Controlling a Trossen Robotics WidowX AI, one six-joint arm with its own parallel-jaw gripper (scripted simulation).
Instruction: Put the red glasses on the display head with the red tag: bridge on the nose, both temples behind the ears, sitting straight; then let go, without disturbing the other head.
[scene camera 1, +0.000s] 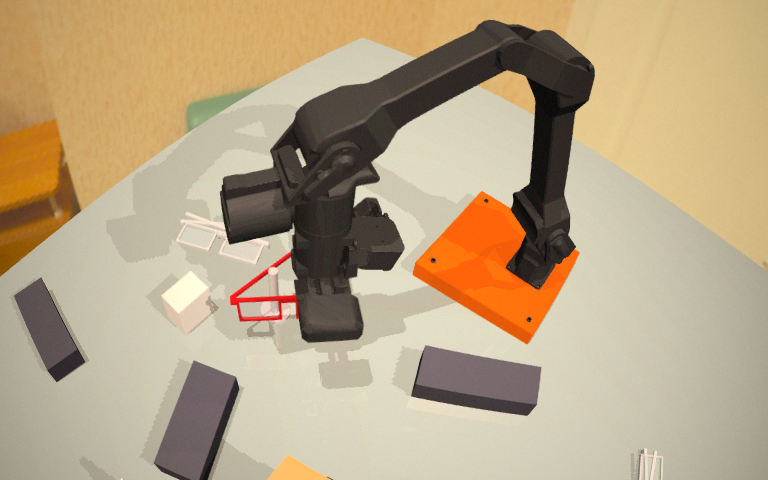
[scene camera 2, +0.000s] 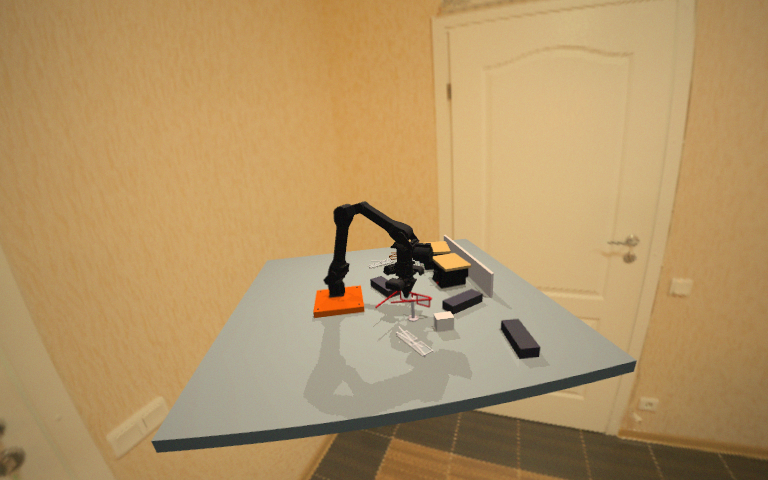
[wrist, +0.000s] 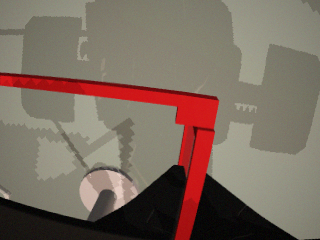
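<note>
A white cube, a peg stand and a tan-topped display head are here for me to see, and so is my gripper. Scene camera 2 shows the gripper too. So does the wrist view, where my gripper is again visible to me.
</note>
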